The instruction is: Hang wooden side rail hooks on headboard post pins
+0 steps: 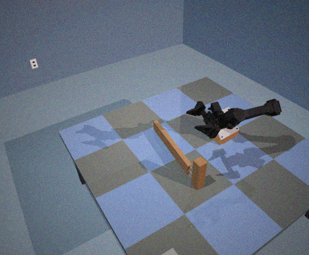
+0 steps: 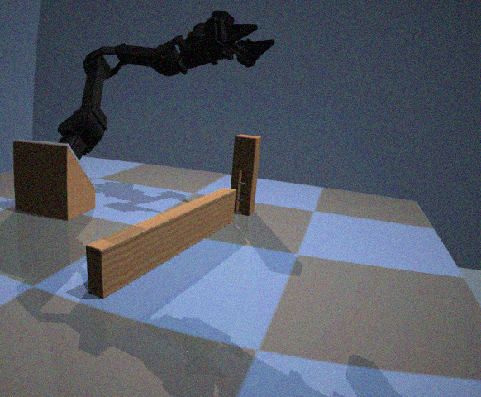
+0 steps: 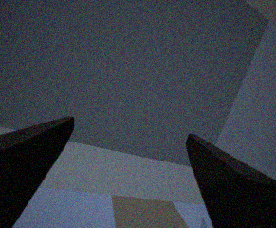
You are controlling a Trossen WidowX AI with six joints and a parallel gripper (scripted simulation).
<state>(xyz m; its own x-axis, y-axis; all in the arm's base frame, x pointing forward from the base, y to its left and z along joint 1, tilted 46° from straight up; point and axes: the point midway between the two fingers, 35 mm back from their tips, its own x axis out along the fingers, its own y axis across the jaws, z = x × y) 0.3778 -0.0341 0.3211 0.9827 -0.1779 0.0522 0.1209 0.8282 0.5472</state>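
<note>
Right now my gripper tip is 40 mm past the headboard post, 50 mm to the right of it and 330 mm above it.
</note>
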